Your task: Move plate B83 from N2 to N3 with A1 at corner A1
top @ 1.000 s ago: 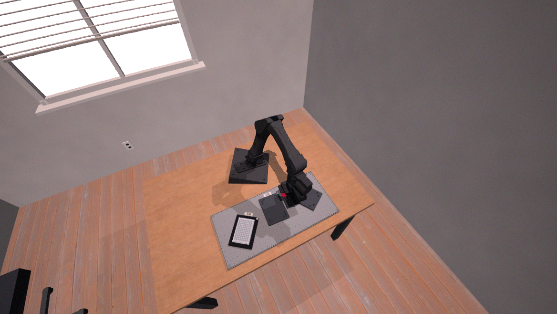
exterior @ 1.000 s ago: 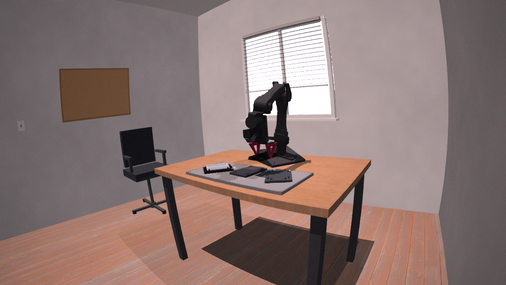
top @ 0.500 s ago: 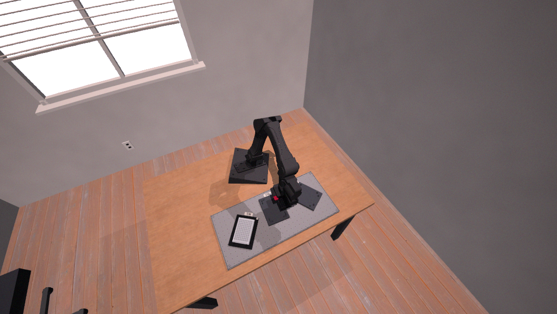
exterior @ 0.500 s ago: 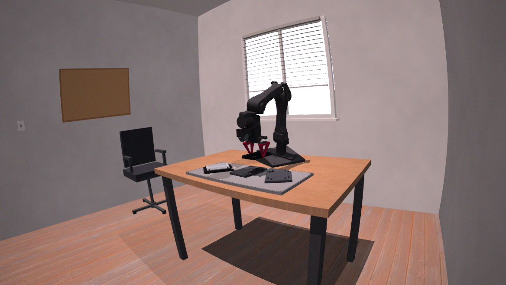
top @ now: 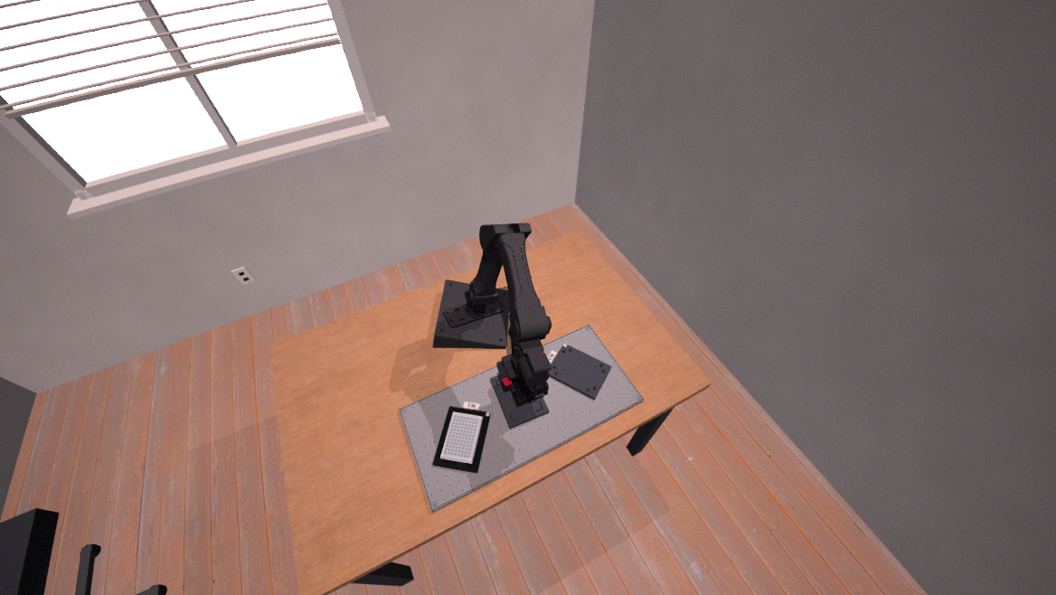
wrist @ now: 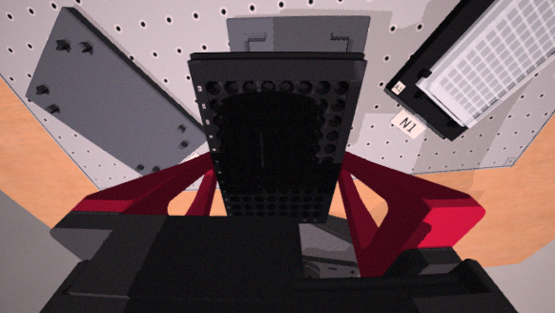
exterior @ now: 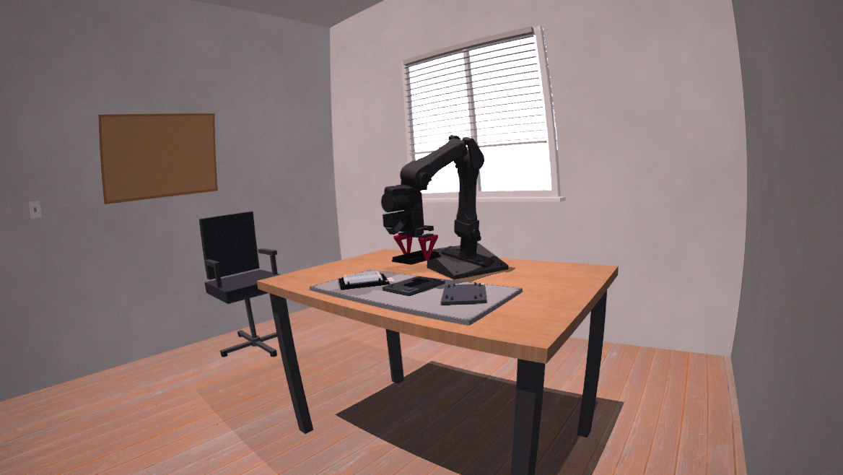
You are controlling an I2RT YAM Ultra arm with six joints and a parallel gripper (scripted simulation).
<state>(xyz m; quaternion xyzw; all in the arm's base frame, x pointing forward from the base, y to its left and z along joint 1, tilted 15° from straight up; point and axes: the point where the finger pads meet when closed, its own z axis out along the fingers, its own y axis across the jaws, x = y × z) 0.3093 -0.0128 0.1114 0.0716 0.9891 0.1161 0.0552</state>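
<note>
The dark landing nest N3 is 20 mm to the right of my hand and 100 mm below it. Also, from my hand: black 96-well plate B83: right at my hand; then N2 label: 60 mm behind, 130 mm to the left, 100 mm below; then N1 label: 40 mm behind, 150 mm to the right, 100 mm below.
</note>
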